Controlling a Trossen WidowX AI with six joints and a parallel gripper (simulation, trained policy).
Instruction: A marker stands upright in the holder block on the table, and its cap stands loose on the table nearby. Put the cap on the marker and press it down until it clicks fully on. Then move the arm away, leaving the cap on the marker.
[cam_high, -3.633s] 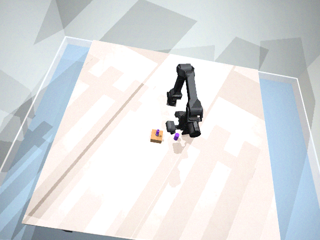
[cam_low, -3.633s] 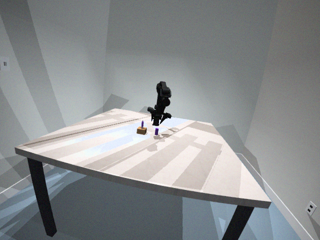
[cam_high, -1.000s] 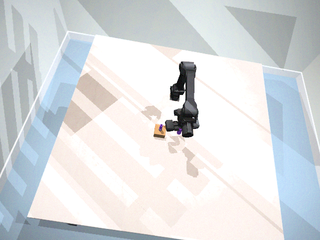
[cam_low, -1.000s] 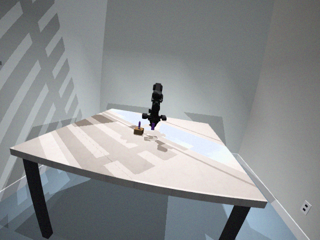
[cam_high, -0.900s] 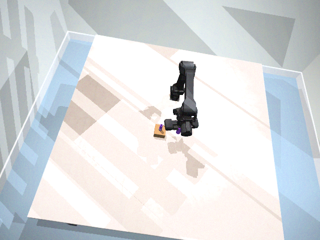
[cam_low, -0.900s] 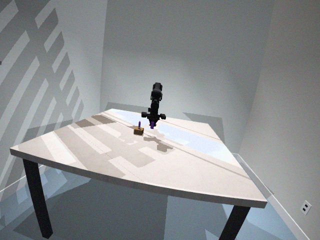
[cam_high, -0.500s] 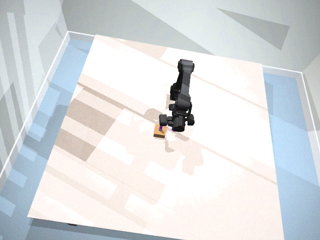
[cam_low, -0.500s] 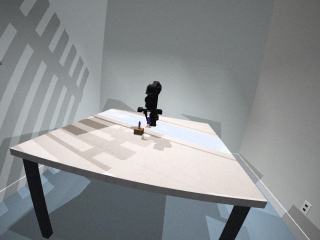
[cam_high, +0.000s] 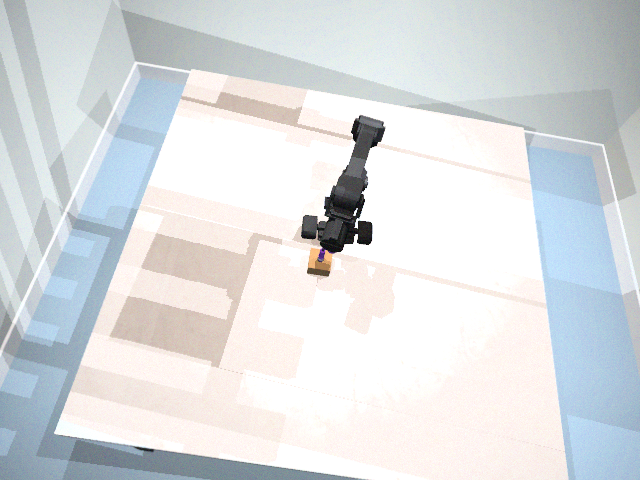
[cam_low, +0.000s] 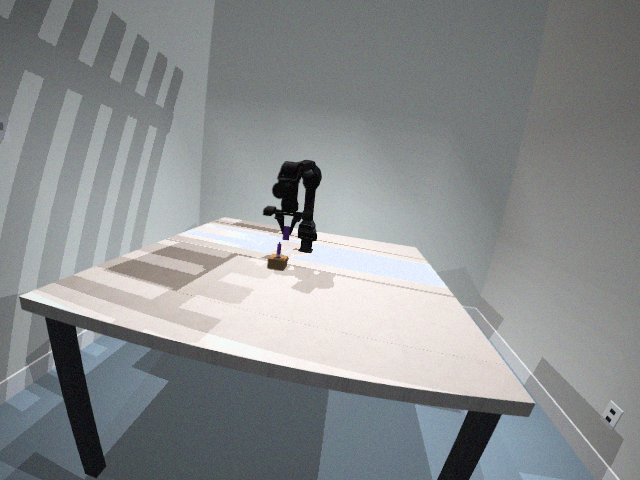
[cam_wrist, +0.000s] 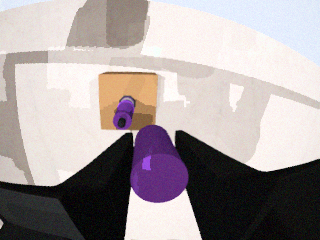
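Now: the holder block 120 mm below my gripper tip, 20 mm to the right of it and 10 mm ahead of it. From my gripper tip the other things lie so: purple cap 10 mm ahead, 10 mm above.
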